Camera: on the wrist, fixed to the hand. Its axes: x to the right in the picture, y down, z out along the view.
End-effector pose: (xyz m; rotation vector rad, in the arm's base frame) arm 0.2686 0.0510 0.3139 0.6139 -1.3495 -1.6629
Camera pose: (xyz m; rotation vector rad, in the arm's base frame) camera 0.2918 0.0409 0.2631 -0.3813 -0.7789 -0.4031
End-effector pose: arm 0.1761 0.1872 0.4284 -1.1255 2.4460 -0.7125
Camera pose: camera 0.1871 0.1840 0.4840 1.0157 2.7398 0.0846
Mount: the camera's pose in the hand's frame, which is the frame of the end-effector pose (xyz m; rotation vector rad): -0.0102 -0.0404 -0.0385 -0.3477 0.3288 1.5751
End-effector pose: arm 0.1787 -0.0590 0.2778 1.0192 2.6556 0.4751
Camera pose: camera 0.1484 -0.1023 0.2985 -2.4593 -1.0853 -1.1602
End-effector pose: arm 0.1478 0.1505 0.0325 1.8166 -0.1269 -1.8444
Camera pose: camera 0.1713 0.2008 0.0210 1.0470 -0.7779 -0.3977
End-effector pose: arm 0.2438 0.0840 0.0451 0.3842 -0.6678 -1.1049
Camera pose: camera 0.2386 0.0751 -0.0107 -0.2877 -0.2862 0.3618
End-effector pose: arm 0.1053 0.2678 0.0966 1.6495 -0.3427 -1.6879
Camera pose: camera 0.1279 0.3140 0.0726 0.8109 -0.8180 -0.2429
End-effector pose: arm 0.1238 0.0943 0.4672 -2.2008 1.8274 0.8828
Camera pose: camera 0.1739 0.0950 0.4938 0.3248 -2.3048 -0.6157
